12 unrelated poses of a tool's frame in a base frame.
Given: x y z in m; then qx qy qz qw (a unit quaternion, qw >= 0).
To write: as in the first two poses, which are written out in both.
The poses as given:
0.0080 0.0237 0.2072 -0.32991 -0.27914 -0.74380 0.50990
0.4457 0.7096 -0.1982 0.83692 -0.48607 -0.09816 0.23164
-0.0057 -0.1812 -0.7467 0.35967 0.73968 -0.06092 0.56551
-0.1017 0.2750 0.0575 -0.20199 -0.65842 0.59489 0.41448
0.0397 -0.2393 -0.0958 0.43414 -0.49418 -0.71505 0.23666
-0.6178 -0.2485 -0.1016 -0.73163 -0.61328 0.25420 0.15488
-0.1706 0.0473 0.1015 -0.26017 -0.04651 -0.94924 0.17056
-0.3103 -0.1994 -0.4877 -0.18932 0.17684 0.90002 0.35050
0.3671 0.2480 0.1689 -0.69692 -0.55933 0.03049 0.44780
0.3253 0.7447 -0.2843 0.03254 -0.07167 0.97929 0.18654
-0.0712 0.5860 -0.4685 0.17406 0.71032 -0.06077 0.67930
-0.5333 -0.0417 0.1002 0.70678 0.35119 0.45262 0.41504
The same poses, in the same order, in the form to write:
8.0 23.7 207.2 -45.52 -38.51 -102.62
445.7 709.6 -198.2 131.81 -76.55 -15.46
-5.7 -181.2 -746.7 48.46 99.66 -8.21
-101.7 275.0 57.5 -29.08 -94.80 85.65
39.7 -239.3 -95.8 68.20 -77.63 -112.32
-617.8 -248.5 -101.6 -120.11 -100.68 41.73
-170.6 47.3 101.5 -42.34 -7.57 -154.48
-310.3 -199.4 -487.7 -28.09 26.24 133.54
367.1 248.0 168.9 -98.83 -79.32 4.32
325.3 744.7 -284.3 5.25 -11.56 157.99
-71.2 586.0 -468.5 22.40 91.39 -7.82
-533.3 -41.7 100.2 101.73 50.55 65.15

